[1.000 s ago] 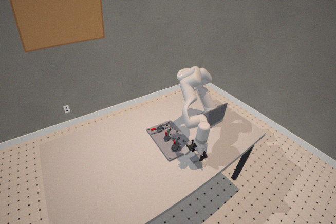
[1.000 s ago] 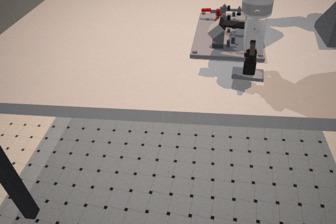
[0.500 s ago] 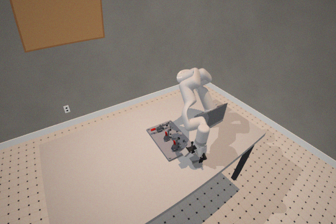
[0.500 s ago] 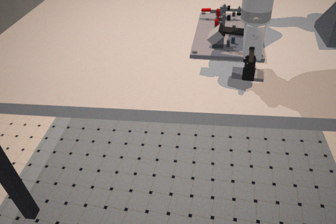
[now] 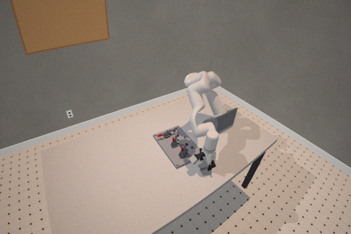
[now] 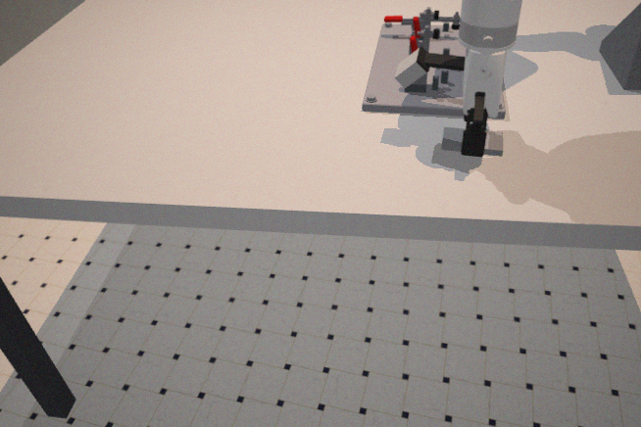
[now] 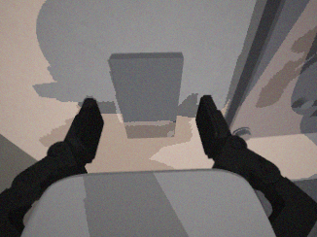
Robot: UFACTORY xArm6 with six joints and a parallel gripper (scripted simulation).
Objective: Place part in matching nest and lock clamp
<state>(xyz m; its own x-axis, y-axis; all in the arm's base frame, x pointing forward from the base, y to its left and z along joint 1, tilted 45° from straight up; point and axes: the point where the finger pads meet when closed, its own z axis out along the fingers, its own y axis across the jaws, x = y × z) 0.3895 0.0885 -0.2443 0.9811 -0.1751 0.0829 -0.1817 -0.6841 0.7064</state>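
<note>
My hand is 20 mm above the flat grey part. From my hand the other things lie so: grey fixture plate (260 mm to the right, 30 mm ahead, 10 mm below).
</note>
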